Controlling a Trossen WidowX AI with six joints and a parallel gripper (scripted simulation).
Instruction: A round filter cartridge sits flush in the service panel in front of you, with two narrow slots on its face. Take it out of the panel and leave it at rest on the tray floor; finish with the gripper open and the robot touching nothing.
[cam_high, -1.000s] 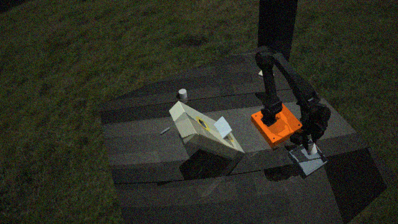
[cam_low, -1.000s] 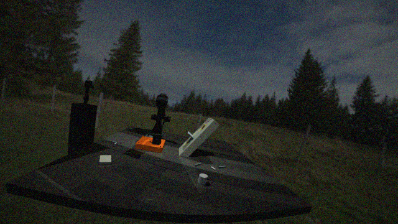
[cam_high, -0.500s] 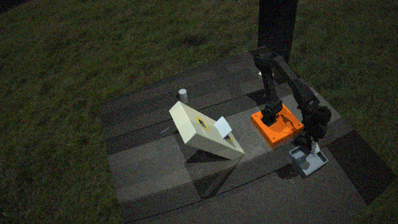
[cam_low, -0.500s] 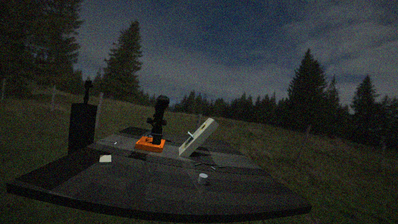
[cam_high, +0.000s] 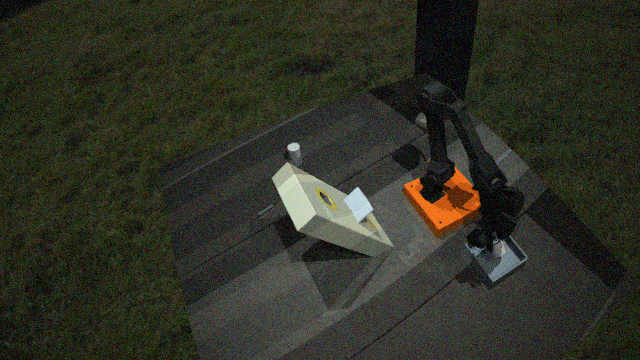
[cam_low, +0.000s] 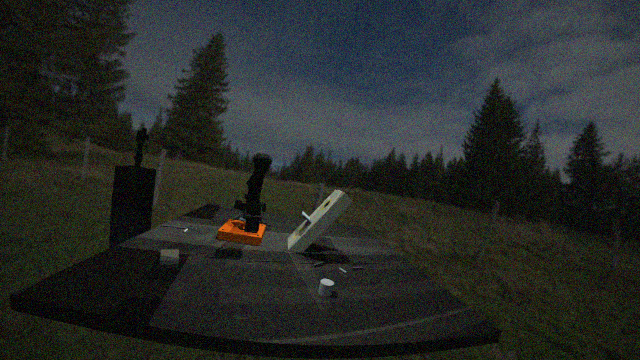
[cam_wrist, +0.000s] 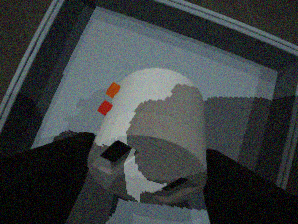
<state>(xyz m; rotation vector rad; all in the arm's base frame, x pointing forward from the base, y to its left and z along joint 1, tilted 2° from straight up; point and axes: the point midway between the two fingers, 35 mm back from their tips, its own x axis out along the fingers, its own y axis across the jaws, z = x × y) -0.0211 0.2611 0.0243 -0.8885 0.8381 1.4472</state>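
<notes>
My gripper tip is now right at the round filter cartridge. The rest, counted from my gripper tip: service panel 35 cm ahead, 32 cm to the right, 11 cm above; grey tray 1 cm to the left, 4 cm below.
</notes>
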